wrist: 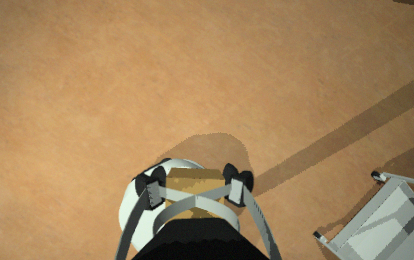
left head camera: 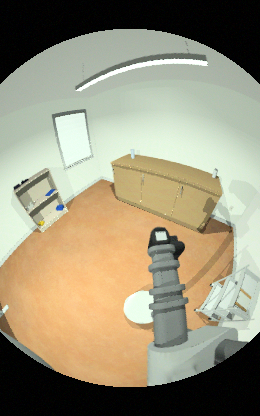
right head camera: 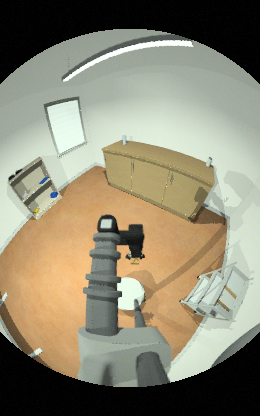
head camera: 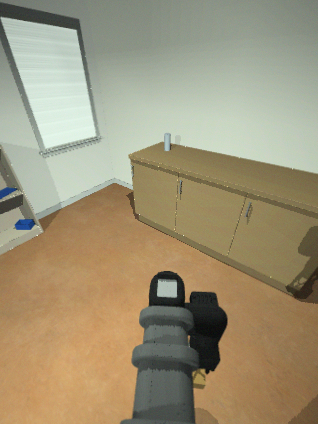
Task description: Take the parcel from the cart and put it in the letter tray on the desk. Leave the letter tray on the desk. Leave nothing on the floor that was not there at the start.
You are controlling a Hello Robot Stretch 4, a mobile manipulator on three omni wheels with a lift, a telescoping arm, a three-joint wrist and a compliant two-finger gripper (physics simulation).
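Frame: origin at the robot's base, x up, y ahead, z left, level; millimetres.
Seen in the pictures: gripper, fingertip midpoint: (wrist: 194, 178) (right head camera: 134, 257); robot's base at its link origin: (left head camera: 141, 306) (right head camera: 126, 292).
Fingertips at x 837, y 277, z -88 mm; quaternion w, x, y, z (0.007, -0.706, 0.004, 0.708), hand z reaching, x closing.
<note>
Pixels of each thing's top centre, then the offset from my fingertips to it.
- parcel at its top centre: (wrist: 194, 210) (head camera: 195, 369) (right head camera: 134, 257) dy -17, dx +50, dz +1 mm
- pale cylinder at its top centre: (head camera: 167, 133) (left head camera: 132, 148) (right head camera: 123, 134) dy +1867, dx +215, dz +122 mm
The parcel (head camera: 199, 380) (right head camera: 135, 261) (wrist: 195, 180) is a small brown box. In the wrist view it sits between the two dark fingertips of my gripper (right head camera: 135, 257) (wrist: 194, 186), which is shut on it and holds it above the floor. The gripper's metal strips and body hide part of the parcel. The cart (left head camera: 198, 310) (right head camera: 183, 301) (wrist: 361, 212) is a pale shelf trolley, at the right in both side head views and at the lower right in the wrist view, apart from the gripper. The desk and the letter tray cannot be made out in these views.
A wooden cabinet (head camera: 200, 212) (left head camera: 160, 187) (right head camera: 150, 177) stands against the wall, with a pale cylinder (head camera: 167, 142) (left head camera: 132, 153) (right head camera: 124, 140) on top. A bookshelf (left head camera: 30, 215) (right head camera: 24, 204) stands at the left. My round white base (left head camera: 137, 307) (right head camera: 132, 294) shows below the arm.
</note>
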